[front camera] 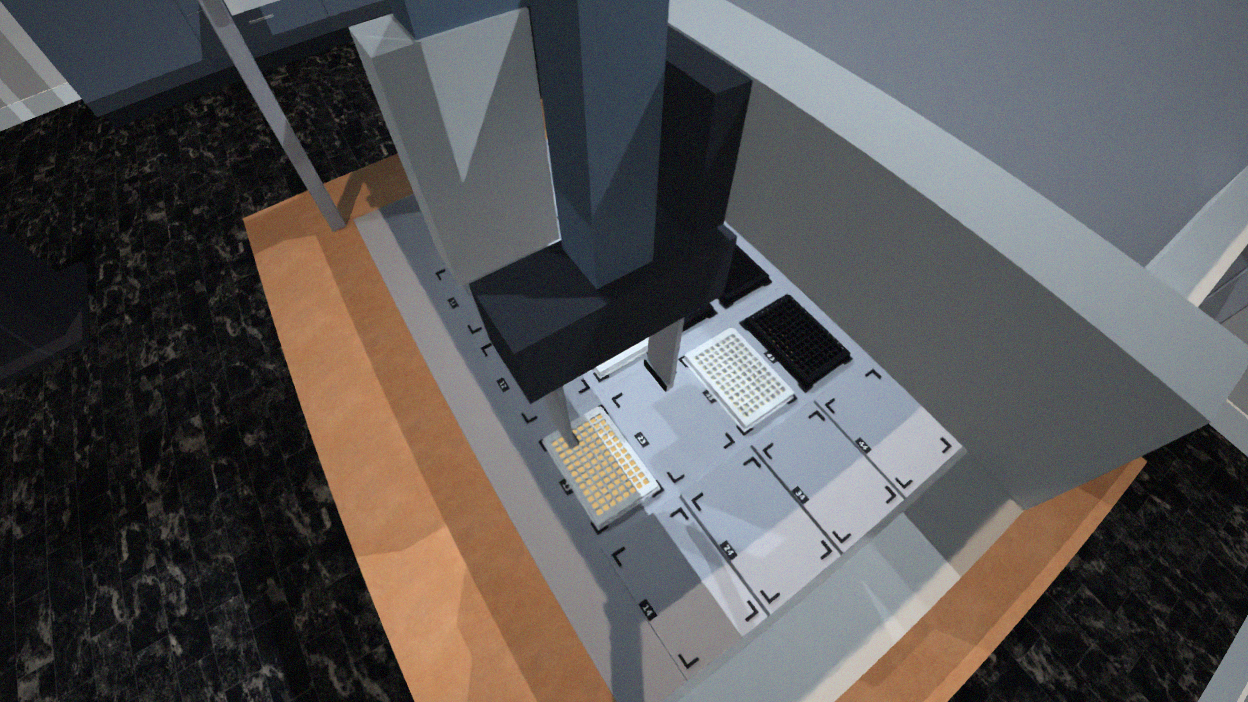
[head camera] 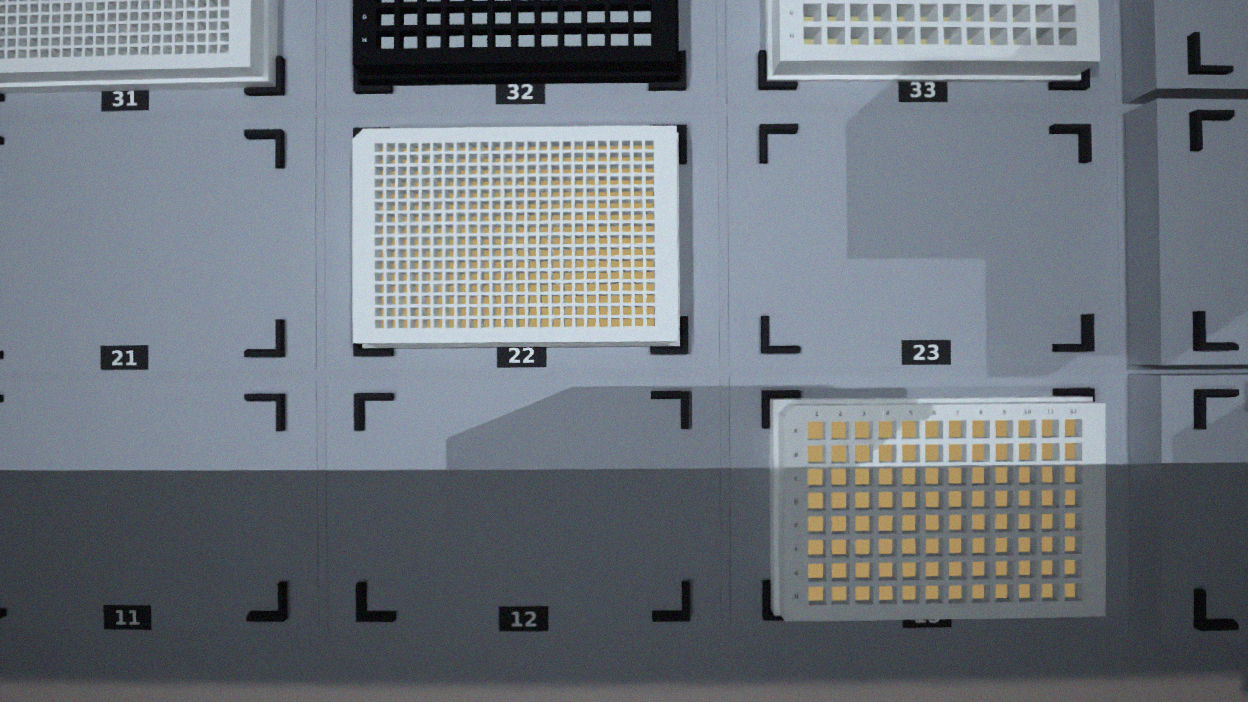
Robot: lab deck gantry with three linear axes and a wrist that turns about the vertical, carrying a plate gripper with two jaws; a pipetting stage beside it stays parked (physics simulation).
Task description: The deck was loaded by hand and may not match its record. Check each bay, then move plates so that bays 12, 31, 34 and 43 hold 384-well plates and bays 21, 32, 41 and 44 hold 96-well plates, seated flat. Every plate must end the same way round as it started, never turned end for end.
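Frame: origin at the robot's base, x left, y back, z up, level; metres.
Where they show: gripper, fingertip midpoint: (front camera: pixel 612 403); robot's base, origin of the base link: (front camera: pixel 438 274).
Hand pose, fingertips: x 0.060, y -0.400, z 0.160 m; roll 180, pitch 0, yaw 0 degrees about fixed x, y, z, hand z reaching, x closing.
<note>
Things, the pixels of their centre, and the offset from my fingertips. "pt": a spot on its surface instead.
- black 96-well plate, surface spot: (head camera: pixel 519 54) pt dx +0.159, dy +0.170, dz -0.146 m
- bay 33, surface spot: (head camera: pixel 929 52) pt dx +0.159, dy +0.012, dz -0.146 m
- bay 13, surface spot: (head camera: pixel 938 510) (front camera: pixel 598 459) pt dx -0.016, dy +0.011, dz -0.146 m
- black coarse-welled plate, body centre: (front camera: pixel 796 338) dx +0.304, dy +0.008, dz -0.153 m
- black plate, body centre: (front camera: pixel 720 263) dx +0.304, dy +0.172, dz -0.153 m
My gripper (front camera: pixel 619 414) is open and empty, raised over the deck; it does not show in the head view. A white 384-well plate (head camera: pixel 514 235) sits in bay 22, mostly hidden in the front view. A white 384-well plate (head camera: pixel 113 34) is in bay 31. A black 96-well plate (head camera: pixel 519 54) is in bay 32. White 96-well plates are in bay 33 (front camera: pixel 740 375) (head camera: pixel 929 52) and bay 13 (front camera: pixel 602 467) (head camera: pixel 938 510). A black coarse-welled plate (front camera: pixel 795 340) is in bay 43. Bays 12, 21, 34 and 44 hold no plate. Bay 41 is hidden.
Another black plate (front camera: pixel 746 275) shows partly behind the gripper, in bay 42. The pale parked stage (front camera: pixel 488 148) stands beside the gantry column (front camera: pixel 615 157). A tall grey wall (front camera: pixel 916 279) borders the deck, and an orange-brown bench edge (front camera: pixel 366 419) runs along its left.
</note>
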